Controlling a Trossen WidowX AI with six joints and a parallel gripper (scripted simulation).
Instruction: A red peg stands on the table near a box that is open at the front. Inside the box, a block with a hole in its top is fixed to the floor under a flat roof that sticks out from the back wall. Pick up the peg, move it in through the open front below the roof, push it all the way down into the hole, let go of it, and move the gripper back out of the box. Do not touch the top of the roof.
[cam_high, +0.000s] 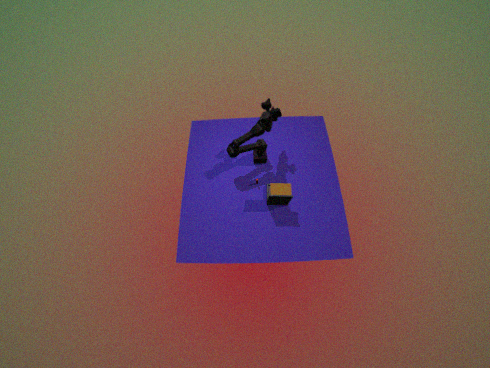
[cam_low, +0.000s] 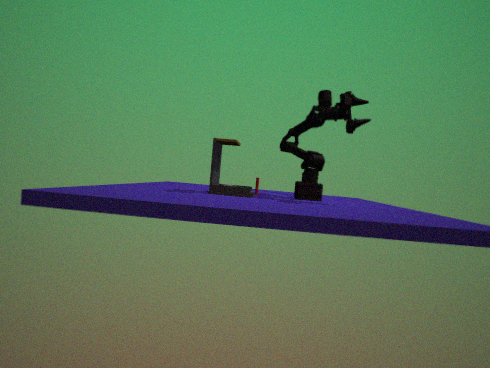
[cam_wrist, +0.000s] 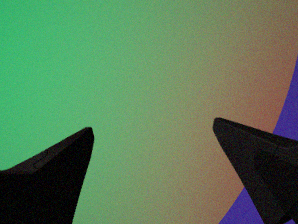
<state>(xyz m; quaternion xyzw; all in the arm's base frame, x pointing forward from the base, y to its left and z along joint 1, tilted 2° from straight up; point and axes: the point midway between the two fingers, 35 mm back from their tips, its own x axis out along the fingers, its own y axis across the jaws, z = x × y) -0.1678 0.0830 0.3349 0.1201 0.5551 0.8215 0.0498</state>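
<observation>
My gripper tip is now 45 cm short of the red peg, 37 cm above it and 13 cm to the left of it. Also, from my gripper tip: orange roof (59 cm ahead, 19 cm below, 2 cm to the left); then dark back wall (64 cm ahead, 29 cm below, 2 cm to the left).
</observation>
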